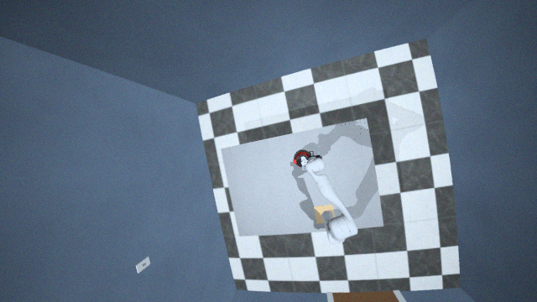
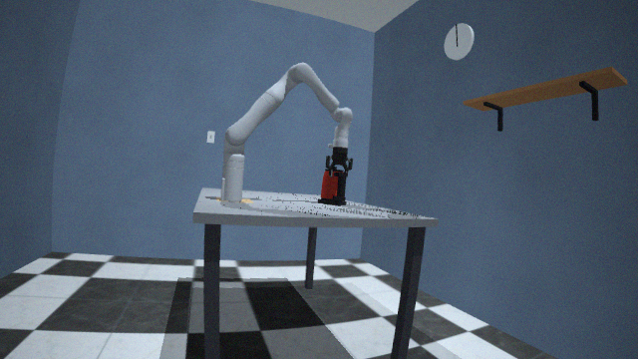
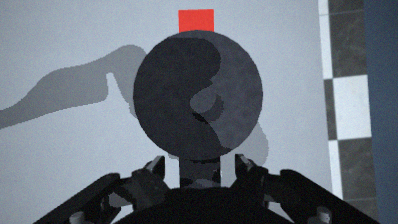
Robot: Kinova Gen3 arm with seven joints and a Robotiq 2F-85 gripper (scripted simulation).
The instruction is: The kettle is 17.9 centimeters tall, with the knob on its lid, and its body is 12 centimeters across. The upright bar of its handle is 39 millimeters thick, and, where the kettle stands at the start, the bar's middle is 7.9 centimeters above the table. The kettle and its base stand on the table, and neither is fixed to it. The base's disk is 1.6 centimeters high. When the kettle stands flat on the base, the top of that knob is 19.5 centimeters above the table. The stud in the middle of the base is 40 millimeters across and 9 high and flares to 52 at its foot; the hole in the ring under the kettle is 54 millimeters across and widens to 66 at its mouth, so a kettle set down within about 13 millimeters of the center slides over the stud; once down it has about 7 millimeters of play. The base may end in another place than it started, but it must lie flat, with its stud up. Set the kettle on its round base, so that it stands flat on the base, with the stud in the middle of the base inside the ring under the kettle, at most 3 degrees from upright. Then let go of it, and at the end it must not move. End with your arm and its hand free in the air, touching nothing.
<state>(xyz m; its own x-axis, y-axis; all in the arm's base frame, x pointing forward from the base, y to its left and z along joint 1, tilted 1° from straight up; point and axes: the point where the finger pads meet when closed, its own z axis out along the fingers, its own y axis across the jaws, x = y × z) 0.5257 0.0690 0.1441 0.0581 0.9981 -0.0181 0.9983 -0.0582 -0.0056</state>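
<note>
My gripper is now 30 mm to the right of the red kettle and 40 mm above it. From my hand the other things lie so: round black base 70 mm to the left, 140 mm below.
</note>
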